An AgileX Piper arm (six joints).
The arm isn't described. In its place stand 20 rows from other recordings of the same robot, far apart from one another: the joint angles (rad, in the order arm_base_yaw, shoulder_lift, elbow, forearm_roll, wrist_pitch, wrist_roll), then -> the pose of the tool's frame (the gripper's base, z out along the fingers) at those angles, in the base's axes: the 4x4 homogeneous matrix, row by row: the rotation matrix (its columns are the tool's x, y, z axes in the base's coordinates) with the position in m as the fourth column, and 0 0 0 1 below.
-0.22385 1.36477 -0.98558 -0.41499 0.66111 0.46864 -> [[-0.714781, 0.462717, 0.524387, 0.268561], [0.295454, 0.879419, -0.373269, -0.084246], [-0.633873, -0.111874, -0.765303, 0.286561], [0, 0, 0, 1]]
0.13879 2.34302 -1.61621 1.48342 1.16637 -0.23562 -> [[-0.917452, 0.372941, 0.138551, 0.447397], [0.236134, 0.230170, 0.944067, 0.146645], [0.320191, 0.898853, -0.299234, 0.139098], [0, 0, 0, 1]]
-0.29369 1.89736 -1.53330 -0.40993 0.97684 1.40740 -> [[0.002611, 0.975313, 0.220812, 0.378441], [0.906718, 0.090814, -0.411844, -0.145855], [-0.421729, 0.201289, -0.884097, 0.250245], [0, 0, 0, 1]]
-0.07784 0.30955 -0.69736 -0.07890 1.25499 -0.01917 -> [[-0.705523, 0.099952, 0.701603, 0.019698], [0.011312, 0.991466, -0.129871, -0.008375], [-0.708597, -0.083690, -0.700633, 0.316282], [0, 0, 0, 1]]
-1.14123 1.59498 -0.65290 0.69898 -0.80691 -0.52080 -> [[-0.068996, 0.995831, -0.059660, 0.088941], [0.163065, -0.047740, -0.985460, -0.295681], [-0.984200, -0.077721, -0.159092, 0.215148], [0, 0, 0, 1]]
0.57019 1.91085 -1.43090 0.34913 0.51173 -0.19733 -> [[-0.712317, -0.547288, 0.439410, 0.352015], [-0.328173, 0.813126, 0.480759, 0.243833], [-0.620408, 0.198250, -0.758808, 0.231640], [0, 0, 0, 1]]
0.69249 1.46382 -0.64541 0.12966 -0.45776 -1.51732 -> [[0.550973, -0.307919, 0.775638, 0.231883], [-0.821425, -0.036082, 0.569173, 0.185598], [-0.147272, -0.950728, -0.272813, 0.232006], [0, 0, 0, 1]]
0.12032 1.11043 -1.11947 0.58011 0.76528 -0.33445 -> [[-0.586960, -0.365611, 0.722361, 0.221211], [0.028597, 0.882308, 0.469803, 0.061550], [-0.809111, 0.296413, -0.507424, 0.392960], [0, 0, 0, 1]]
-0.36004 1.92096 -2.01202 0.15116 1.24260 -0.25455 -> [[-0.857479, 0.110958, 0.502412, 0.397639], [0.106997, 0.993577, -0.036819, -0.135830], [-0.503271, 0.022185, -0.863844, 0.362506], [0, 0, 0, 1]]
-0.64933 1.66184 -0.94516 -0.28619 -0.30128 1.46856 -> [[0.404369, 0.445122, 0.798969, 0.295536], [0.856635, 0.121708, -0.501361, -0.214784], [-0.320408, 0.887160, -0.332092, 0.240650], [0, 0, 0, 1]]
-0.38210 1.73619 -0.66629 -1.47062 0.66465 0.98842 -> [[-0.979035, 0.157841, 0.128748, 0.236251], [0.019200, 0.700773, -0.713126, -0.155124], [-0.202783, -0.695703, -0.689113, 0.136054], [0, 0, 0, 1]]
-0.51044 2.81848 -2.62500 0.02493 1.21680 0.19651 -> [[-0.729653, 0.645605, 0.225390, 0.484449], [0.641975, 0.760254, -0.099406, -0.268822], [-0.235531, 0.072162, -0.969184, 0.083116], [0, 0, 0, 1]]
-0.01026 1.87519 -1.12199 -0.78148 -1.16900 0.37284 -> [[0.355713, -0.598555, 0.717774, 0.397529], [-0.001591, 0.767617, 0.640907, 0.054914], [-0.934594, -0.229121, 0.272099, 0.267969], [0, 0, 0, 1]]
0.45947 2.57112 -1.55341 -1.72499 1.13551 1.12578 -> [[-0.689005, -0.046966, 0.723233, 0.447607], [-0.695696, 0.322602, -0.641822, 0.130501], [-0.203173, -0.945369, -0.254948, 0.031856], [0, 0, 0, 1]]
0.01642 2.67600 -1.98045 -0.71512 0.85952 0.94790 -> [[-0.837201, 0.502027, 0.216939, 0.507683], [0.349800, 0.796475, -0.493223, -0.036871], [-0.420398, -0.337041, -0.842419, 0.013353], [0, 0, 0, 1]]
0.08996 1.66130 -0.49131 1.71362 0.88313 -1.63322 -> [[-0.860732, -0.392268, 0.324447, 0.229681], [0.025644, 0.603127, 0.797233, 0.090603], [-0.508412, 0.694524, -0.509071, 0.143259], [0, 0, 0, 1]]
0.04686 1.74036 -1.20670 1.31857 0.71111 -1.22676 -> [[-0.619614, -0.525792, 0.582770, 0.374062], [-0.016521, 0.751042, 0.660047, 0.075119], [-0.784733, 0.399347, -0.474043, 0.263260], [0, 0, 0, 1]]
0.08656 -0.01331 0.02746 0.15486 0.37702 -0.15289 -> [[-0.293044, -0.142930, 0.945355, 0.051742], [-0.034199, 0.989697, 0.139033, 0.009677], [-0.955487, 0.008413, -0.294913, 0.171245], [0, 0, 0, 1]]
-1.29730 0.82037 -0.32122 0.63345 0.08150 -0.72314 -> [[-0.210260, 0.934882, 0.285984, 0.046075], [0.412449, 0.350041, -0.841045, -0.148011], [-0.886384, -0.058884, -0.459191, 0.233843], [0, 0, 0, 1]]
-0.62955 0.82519 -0.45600 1.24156 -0.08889 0.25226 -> [[0.634628, 0.252805, 0.730299, 0.134150], [0.766757, -0.087857, -0.635897, -0.107176], [-0.096596, 0.963520, -0.249597, 0.285300], [0, 0, 0, 1]]
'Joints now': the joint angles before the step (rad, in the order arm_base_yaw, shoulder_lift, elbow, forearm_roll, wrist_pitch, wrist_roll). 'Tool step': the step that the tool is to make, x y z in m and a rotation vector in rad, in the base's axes. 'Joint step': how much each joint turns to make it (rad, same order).
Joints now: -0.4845, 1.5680, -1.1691, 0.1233, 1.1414, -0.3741
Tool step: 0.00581, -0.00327, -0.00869, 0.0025, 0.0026, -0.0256
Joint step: 0.0000, 0.0302, 0.0000, -0.0006, -0.0295, 0.0227
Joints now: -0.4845, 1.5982, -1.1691, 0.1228, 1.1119, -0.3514
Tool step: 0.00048, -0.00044, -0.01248, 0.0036, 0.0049, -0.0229
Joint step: 0.0000, 0.0153, 0.0330, 0.0008, -0.0445, 0.0177
